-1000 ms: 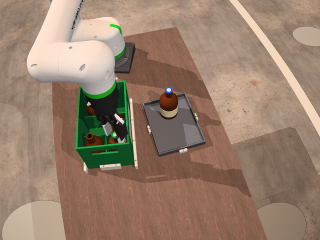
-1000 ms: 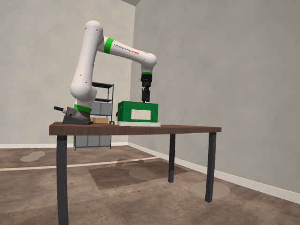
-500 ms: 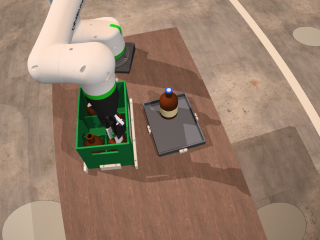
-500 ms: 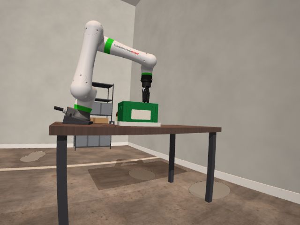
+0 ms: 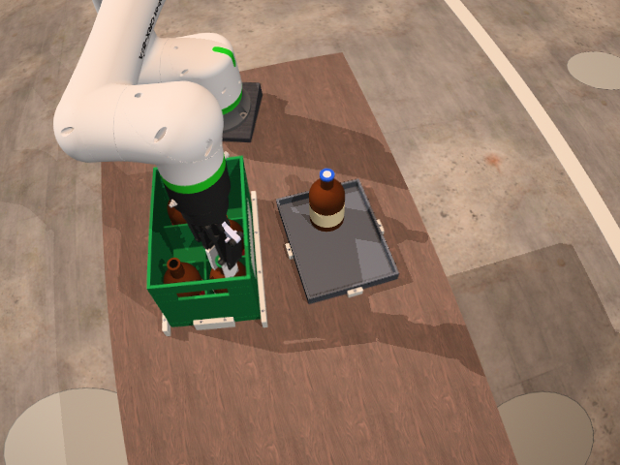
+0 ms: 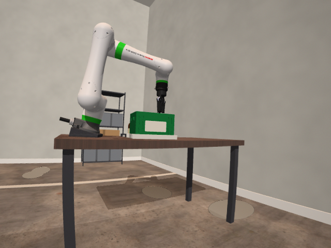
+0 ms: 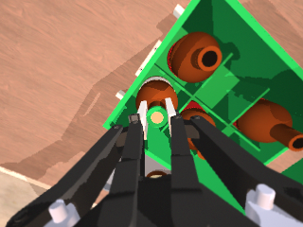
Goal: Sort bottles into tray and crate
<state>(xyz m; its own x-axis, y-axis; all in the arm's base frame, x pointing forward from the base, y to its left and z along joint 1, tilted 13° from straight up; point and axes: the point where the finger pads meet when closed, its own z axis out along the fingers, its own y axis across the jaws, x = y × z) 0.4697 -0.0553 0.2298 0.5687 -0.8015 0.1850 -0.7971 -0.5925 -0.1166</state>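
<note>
Now: the capped brown bottle 80 mm below my hand. From my hand the other things lie so: green crate (90 mm behind, 30 mm to the right, 80 mm below); then grey tray (70 mm behind, 230 mm to the left, 150 mm below).
</note>
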